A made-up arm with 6 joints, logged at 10 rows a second.
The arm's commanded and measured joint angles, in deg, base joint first. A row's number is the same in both.
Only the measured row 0 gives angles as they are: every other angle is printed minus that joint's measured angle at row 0.
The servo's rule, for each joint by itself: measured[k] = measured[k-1] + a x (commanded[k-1-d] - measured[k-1]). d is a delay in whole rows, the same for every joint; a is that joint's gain. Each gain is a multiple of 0.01, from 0.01 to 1. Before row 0 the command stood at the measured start. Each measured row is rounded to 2 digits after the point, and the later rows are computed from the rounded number. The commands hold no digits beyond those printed.
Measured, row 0:
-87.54 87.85 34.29 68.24 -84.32 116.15
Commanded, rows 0 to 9:
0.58 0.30 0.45 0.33 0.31 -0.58
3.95 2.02 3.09 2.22 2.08 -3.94
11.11 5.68 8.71 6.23 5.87 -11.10
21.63 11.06 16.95 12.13 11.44 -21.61
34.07 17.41 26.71 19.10 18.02 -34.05
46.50 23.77 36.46 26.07 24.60 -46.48
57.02 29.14 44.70 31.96 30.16 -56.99
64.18 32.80 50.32 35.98 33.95 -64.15
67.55 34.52 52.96 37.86 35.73 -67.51
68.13 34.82 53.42 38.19 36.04 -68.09
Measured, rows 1 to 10:
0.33 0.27 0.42 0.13 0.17 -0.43
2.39 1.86 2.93 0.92 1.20 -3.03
7.36 5.34 8.36 2.94 3.72 -9.00
15.49 10.55 16.43 6.43 7.89 -18.33
26.08 16.79 26.09 11.24 13.36 -29.96
37.72 23.14 35.84 16.88 19.43 -42.18
48.72 28.60 44.17 22.61 25.22 -53.14
57.53 32.42 49.95 27.69 29.93 -61.29
63.24 34.33 52.78 31.55 33.06 -65.89
66.03 34.78 53.38 34.07 34.67 -67.52
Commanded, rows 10 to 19:
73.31 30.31 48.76 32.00 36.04 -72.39
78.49 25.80 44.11 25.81 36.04 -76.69
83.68 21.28 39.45 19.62 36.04 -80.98
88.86 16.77 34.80 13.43 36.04 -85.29
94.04 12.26 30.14 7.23 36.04 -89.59
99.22 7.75 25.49 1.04 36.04 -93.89
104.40 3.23 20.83 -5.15 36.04 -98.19
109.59 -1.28 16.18 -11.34 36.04 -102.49
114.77 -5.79 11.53 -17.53 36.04 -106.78
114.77 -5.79 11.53 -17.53 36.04 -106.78
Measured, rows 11 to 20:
70.18 30.71 49.04 33.28 35.41 -71.12
74.92 26.24 44.41 30.44 35.75 -75.24
79.91 21.73 39.75 26.33 35.91 -79.49
85.01 17.22 35.10 21.43 35.98 -83.78
90.16 12.71 30.44 16.03 36.01 -88.08
95.32 8.20 25.79 10.33 36.03 -92.38
100.50 3.68 21.13 4.45 36.04 -96.68
105.68 -0.83 16.48 -1.55 36.04 -100.98
110.86 -5.34 11.83 -7.62 36.04 -105.27
113.09 -5.75 11.55 -11.39 36.04 -106.39

